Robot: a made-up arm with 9 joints. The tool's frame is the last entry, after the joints.
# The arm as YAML. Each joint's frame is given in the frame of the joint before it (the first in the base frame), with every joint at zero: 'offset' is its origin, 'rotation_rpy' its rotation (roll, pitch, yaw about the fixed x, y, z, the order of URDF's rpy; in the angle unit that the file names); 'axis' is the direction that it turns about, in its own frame. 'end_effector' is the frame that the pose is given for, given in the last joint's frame.
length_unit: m
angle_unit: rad
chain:
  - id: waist
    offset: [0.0, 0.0, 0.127]
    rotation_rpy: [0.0, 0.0, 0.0]
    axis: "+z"
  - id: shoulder
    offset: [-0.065, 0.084, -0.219]
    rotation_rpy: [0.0, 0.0, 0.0]
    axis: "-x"
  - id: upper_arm
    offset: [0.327, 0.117, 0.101]
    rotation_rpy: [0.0, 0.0, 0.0]
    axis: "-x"
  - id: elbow
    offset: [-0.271, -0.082, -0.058]
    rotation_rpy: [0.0, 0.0, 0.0]
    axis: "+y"
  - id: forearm
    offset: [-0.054, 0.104, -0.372]
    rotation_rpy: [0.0, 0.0, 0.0]
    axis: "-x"
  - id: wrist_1
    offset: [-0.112, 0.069, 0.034]
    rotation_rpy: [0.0, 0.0, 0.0]
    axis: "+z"
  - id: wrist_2
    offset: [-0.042, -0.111, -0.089]
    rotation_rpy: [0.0, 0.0, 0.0]
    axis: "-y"
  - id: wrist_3
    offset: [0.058, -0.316, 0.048]
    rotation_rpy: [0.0, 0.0, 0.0]
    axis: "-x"
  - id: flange
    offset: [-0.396, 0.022, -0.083]
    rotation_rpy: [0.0, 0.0, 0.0]
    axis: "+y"
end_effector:
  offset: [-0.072, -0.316, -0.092]
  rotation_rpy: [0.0, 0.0, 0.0]
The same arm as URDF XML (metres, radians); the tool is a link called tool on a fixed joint. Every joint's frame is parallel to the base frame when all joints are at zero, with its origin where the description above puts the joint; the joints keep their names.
<robot name="arm">
  <link name="base"/>
  <link name="link1"/>
  <link name="link2"/>
  <link name="link3"/>
  <link name="link4"/>
  <link name="link5"/>
  <link name="link6"/>
  <link name="link7"/>
  <link name="link8"/>
  <link name="link9"/>
  <link name="tool"/>
  <joint name="waist" type="continuous">
    <parent link="base"/>
    <child link="link1"/>
    <origin xyz="0 0 0.127" rpy="0 0 0"/>
    <axis xyz="0 0 1"/>
  </joint>
  <joint name="shoulder" type="continuous">
    <parent link="link1"/>
    <child link="link2"/>
    <origin xyz="-0.065 0.084 -0.219" rpy="0 0 0"/>
    <axis xyz="-1 0 0"/>
  </joint>
  <joint name="upper_arm" type="continuous">
    <parent link="link2"/>
    <child link="link3"/>
    <origin xyz="0.327 0.117 0.101" rpy="0 0 0"/>
    <axis xyz="-1 0 0"/>
  </joint>
  <joint name="elbow" type="continuous">
    <parent link="link3"/>
    <child link="link4"/>
    <origin xyz="-0.271 -0.082 -0.058" rpy="0 0 0"/>
    <axis xyz="0 1 0"/>
  </joint>
  <joint name="forearm" type="continuous">
    <parent link="link4"/>
    <child link="link5"/>
    <origin xyz="-0.054 0.104 -0.372" rpy="0 0 0"/>
    <axis xyz="-1 0 0"/>
  </joint>
  <joint name="wrist_1" type="continuous">
    <parent link="link5"/>
    <child link="link6"/>
    <origin xyz="-0.112 0.069 0.034" rpy="0 0 0"/>
    <axis xyz="0 0 1"/>
  </joint>
  <joint name="wrist_2" type="continuous">
    <parent link="link6"/>
    <child link="link7"/>
    <origin xyz="-0.042 -0.111 -0.089" rpy="0 0 0"/>
    <axis xyz="0 -1 0"/>
  </joint>
  <joint name="wrist_3" type="continuous">
    <parent link="link7"/>
    <child link="link8"/>
    <origin xyz="0.058 -0.316 0.048" rpy="0 0 0"/>
    <axis xyz="-1 0 0"/>
  </joint>
  <joint name="flange" type="continuous">
    <parent link="link8"/>
    <child link="link9"/>
    <origin xyz="-0.396 0.022 -0.083" rpy="0 0 0"/>
    <axis xyz="0 1 0"/>
  </joint>
  <joint name="tool_fixed" type="fixed">
    <parent link="link9"/>
    <child link="tool"/>
    <origin xyz="-0.072 -0.316 -0.092" rpy="0 0 0"/>
  </joint>
</robot>

